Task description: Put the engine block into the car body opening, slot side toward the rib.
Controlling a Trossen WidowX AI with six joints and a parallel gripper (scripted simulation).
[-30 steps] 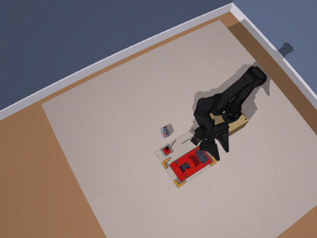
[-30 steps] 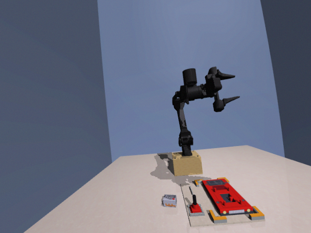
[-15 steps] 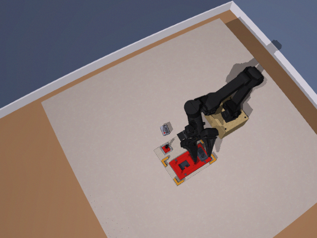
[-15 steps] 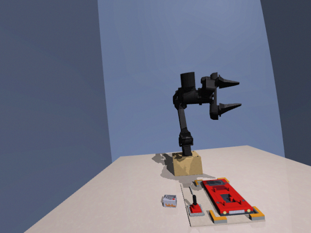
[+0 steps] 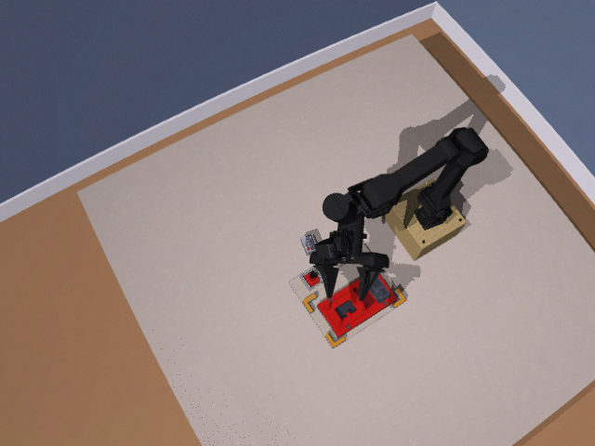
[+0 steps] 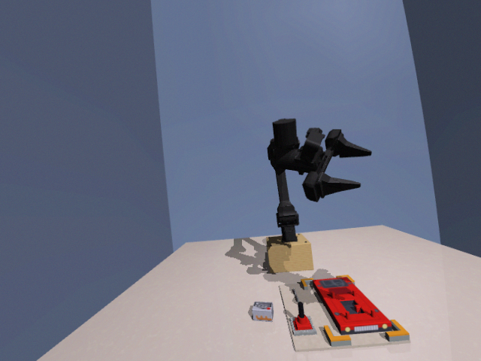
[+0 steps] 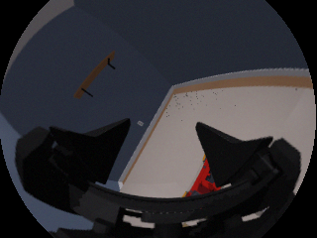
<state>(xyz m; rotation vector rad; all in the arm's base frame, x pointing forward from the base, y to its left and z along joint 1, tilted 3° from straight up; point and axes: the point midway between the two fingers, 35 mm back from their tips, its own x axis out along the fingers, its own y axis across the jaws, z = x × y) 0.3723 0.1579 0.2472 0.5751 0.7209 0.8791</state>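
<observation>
The grey engine block is 34 cm below my gripper tip, 26 cm to the right of it and 5 cm behind it.
</observation>
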